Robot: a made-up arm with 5 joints.
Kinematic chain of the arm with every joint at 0, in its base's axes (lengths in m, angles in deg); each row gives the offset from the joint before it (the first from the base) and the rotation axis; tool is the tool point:
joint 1: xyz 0 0 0.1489 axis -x
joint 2: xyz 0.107 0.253 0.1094 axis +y
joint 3: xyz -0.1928 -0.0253 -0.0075 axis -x
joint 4: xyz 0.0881 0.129 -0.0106 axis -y
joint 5: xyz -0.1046 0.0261 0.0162 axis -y
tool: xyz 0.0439 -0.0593 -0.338
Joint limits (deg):
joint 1: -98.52..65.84
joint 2: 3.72..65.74
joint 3: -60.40..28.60
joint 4: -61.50..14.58
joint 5: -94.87..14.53
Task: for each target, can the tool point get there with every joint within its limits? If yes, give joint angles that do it. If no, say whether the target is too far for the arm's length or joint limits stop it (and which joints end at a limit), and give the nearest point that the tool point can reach.
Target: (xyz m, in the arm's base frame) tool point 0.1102 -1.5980 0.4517
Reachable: no: too far | nearest point 0.0683 -0.6826 0.3767 | short by 0.919 m
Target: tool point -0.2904 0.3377 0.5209
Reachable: yes | joints -6.34 59.64 -12.84 -14.77 -26.83
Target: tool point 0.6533 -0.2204 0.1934
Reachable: no: joint limits stop it (at a limit: joint 2, joint 4, joint 5) | nearest point 0.3097 -0.5458 0.2591 | short by 0.478 m
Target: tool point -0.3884 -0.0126 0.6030
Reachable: yes | joints -46.22 20.61 -30.11 -14.83 -74.33
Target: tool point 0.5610 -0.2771 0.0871
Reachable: no: joint limits stop it (at a limit: joint 1, joint 2, joint 4, joint 5) | nearest point 0.2904 -0.5404 0.1197 | short by 0.379 m
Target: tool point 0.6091 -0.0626 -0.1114
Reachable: no: joint limits stop it (at a limit: joint 2, joint 3, joint 4, joint 5) | nearest point 0.0795 -0.0618 -0.1081 | short by 0.530 m
